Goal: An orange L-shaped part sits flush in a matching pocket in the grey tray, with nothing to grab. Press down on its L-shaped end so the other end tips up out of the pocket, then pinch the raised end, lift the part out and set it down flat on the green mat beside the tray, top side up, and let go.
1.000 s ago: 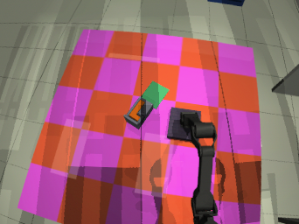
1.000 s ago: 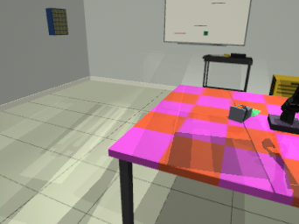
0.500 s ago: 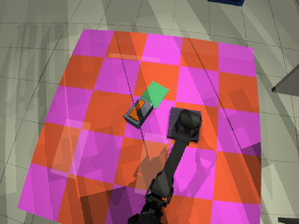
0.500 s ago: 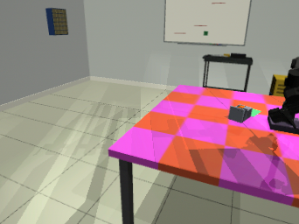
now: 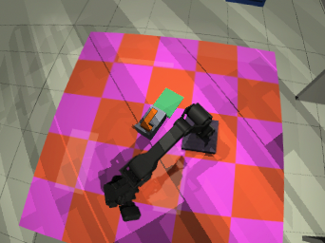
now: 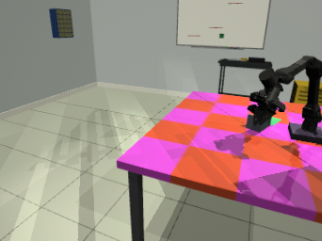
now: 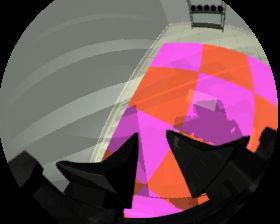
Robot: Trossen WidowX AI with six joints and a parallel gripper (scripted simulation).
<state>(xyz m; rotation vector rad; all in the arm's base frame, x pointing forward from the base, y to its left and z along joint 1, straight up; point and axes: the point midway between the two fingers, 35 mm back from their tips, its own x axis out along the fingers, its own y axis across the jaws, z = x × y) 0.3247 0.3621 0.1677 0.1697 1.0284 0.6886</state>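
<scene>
My gripper tip is 7 cm past the orange L-shaped part, 42 cm to the left of it and 13 cm above it. The rest, counted from my gripper tip: green mat 15 cm behind, 56 cm to the right, 20 cm below.
</scene>
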